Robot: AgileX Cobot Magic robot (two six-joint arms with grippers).
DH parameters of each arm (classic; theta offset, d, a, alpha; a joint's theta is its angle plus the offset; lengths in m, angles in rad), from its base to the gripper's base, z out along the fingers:
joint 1: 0 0.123 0 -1.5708
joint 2: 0.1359 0 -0.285 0
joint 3: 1.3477 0 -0.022 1.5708
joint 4: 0 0.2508 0 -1.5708
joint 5: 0 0 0.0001 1.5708
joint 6: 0 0.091 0 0
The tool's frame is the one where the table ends.
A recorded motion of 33 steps. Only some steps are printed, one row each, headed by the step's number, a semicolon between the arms.
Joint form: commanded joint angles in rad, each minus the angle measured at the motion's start. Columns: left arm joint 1, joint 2, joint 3, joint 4, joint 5, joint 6; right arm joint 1, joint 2, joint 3, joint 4, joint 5, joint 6.
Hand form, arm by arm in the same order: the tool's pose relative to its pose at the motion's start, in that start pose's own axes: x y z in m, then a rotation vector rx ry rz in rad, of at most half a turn. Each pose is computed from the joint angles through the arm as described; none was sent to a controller.
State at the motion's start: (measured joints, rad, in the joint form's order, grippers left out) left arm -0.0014 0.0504 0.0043 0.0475 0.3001 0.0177; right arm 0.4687 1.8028 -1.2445 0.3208 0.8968 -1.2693
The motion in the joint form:
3: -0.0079 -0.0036 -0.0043 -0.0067 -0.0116 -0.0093; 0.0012 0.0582 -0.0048 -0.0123 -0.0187 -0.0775
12: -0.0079 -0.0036 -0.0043 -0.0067 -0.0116 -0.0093; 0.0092 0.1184 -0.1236 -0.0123 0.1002 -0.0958
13: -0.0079 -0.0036 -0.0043 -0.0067 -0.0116 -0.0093; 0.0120 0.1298 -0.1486 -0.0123 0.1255 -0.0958
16: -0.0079 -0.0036 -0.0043 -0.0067 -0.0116 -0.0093; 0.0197 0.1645 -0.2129 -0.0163 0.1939 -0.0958
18: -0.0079 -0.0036 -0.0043 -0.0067 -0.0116 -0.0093; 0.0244 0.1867 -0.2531 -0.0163 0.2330 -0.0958
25: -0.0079 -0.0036 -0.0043 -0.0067 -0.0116 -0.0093; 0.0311 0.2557 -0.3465 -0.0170 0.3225 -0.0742
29: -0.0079 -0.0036 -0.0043 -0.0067 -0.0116 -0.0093; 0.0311 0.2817 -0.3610 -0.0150 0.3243 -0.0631
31: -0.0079 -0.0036 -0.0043 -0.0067 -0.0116 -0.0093; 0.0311 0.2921 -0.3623 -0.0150 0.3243 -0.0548
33: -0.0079 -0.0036 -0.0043 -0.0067 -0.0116 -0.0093; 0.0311 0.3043 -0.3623 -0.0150 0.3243 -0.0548
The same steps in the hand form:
3: -0.0026 -0.0005 -0.0007 0.0090 -0.0200 -0.0138; 0.0040 -0.0047 0.0199 -0.0262 0.0275 -0.0736
12: -0.0026 -0.0005 -0.0007 0.0090 -0.0200 -0.0138; -0.0086 -0.0165 0.0193 -0.0927 0.0322 -0.1130
13: -0.0026 -0.0005 -0.0007 0.0090 -0.0200 -0.0138; -0.0116 -0.0186 0.0187 -0.1061 0.0329 -0.1190
16: -0.0026 -0.0005 -0.0007 0.0090 -0.0200 -0.0138; -0.0185 -0.0234 0.0194 -0.1476 0.0418 -0.1358
18: -0.0026 -0.0005 -0.0007 0.0090 -0.0200 -0.0138; -0.0228 -0.0265 0.0201 -0.1709 0.0450 -0.1449
25: -0.0026 -0.0005 -0.0007 0.0090 -0.0200 -0.0138; -0.0296 -0.0348 0.0283 -0.2366 0.0631 -0.1364
29: -0.0026 -0.0005 -0.0007 0.0090 -0.0200 -0.0138; -0.0293 -0.0376 0.0360 -0.2485 0.0680 -0.1214
31: -0.0026 -0.0005 -0.0007 0.0090 -0.0200 -0.0138; -0.0284 -0.0380 0.0399 -0.2561 0.0728 -0.1107
33: -0.0026 -0.0005 -0.0007 0.0090 -0.0200 -0.0138; -0.0271 -0.0382 0.0448 -0.2667 0.0779 -0.1074

